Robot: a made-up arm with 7 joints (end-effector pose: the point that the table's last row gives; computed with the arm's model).
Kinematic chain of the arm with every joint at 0, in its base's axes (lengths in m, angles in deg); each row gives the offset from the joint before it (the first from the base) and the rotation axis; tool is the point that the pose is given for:
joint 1: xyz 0 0 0.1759 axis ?
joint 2: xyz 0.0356 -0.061 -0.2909 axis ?
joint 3: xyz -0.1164 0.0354 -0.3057 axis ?
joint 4: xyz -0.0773 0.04 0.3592 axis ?
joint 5: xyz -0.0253 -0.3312 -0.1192 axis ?
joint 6: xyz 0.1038 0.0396 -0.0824 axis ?
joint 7: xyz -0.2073 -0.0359 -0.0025 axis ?
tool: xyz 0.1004 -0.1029 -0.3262
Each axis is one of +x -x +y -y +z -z.
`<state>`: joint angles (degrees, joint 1 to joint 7).
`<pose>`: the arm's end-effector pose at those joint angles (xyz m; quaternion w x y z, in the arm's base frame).
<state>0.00 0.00 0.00 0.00 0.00 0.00 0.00</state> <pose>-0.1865 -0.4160 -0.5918 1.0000 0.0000 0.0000 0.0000</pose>
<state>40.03 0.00 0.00 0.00 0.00 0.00 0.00</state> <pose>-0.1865 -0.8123 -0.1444 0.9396 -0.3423 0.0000 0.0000</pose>
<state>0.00 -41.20 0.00 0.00 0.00 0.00 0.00</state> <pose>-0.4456 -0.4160 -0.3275 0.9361 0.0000 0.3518 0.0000</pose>
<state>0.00 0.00 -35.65 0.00 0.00 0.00 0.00</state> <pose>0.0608 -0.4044 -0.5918 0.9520 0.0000 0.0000 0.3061</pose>
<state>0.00 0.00 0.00 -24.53 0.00 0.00 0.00</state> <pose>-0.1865 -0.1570 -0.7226 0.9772 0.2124 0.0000 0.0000</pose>
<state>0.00 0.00 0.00 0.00 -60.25 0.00 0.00</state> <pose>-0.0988 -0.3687 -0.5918 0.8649 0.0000 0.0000 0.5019</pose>
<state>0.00 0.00 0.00 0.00 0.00 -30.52 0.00</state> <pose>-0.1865 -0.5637 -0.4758 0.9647 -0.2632 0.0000 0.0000</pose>
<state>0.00 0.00 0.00 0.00 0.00 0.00 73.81</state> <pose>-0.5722 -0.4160 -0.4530 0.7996 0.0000 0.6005 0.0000</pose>
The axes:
joint 1: -x
joint 2: -y
joint 3: -z
joint 4: -x
joint 5: -z
joint 6: +x
joint 7: +y

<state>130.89 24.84 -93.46 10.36 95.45 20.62 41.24</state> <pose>0.2625 -0.4786 0.6908 0.5495 -0.8280 0.1114 -0.0028</pose>
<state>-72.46 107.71 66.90 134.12 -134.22 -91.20 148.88</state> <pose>-0.6973 0.2134 0.3428 0.4551 -0.3556 0.8054 -0.1336</pose>
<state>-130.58 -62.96 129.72 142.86 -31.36 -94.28 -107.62</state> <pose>0.1323 0.1252 0.3110 0.3132 -0.5119 -0.0369 -0.7991</pose>
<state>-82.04 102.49 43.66 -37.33 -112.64 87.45 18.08</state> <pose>0.7205 0.7131 0.1865 0.5166 0.1397 -0.7136 0.4522</pose>
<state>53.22 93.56 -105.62 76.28 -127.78 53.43 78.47</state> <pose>-0.6270 0.1443 0.0507 0.2672 0.5613 -0.0840 0.7788</pose>
